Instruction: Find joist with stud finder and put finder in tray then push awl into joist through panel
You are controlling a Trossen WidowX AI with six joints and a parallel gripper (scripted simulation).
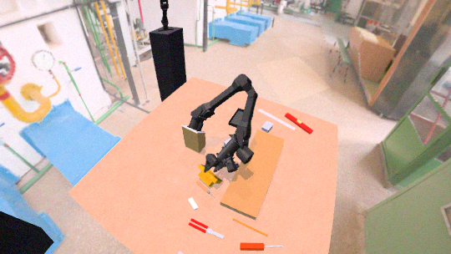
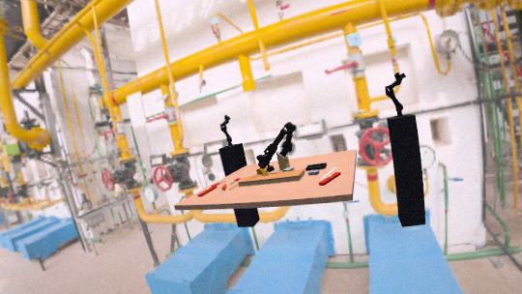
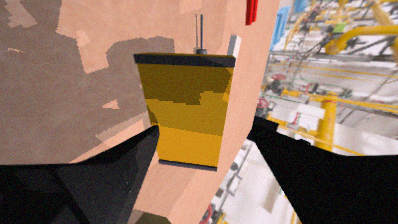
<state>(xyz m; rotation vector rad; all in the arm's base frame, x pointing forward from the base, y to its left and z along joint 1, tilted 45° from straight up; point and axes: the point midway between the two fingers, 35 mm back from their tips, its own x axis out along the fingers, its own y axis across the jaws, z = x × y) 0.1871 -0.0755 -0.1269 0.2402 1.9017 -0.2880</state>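
My gripper tip is 4 cm above the yellow stud finder, 3 cm to the left of it and 1 cm short of it. Also, from my gripper tip: white block 16 cm to the right, 6 cm below, 1 cm behind; then awl 7 cm to the right, 5 cm below, 2 cm ahead; then pencil 28 cm ahead, 16 cm to the right, 6 cm below.
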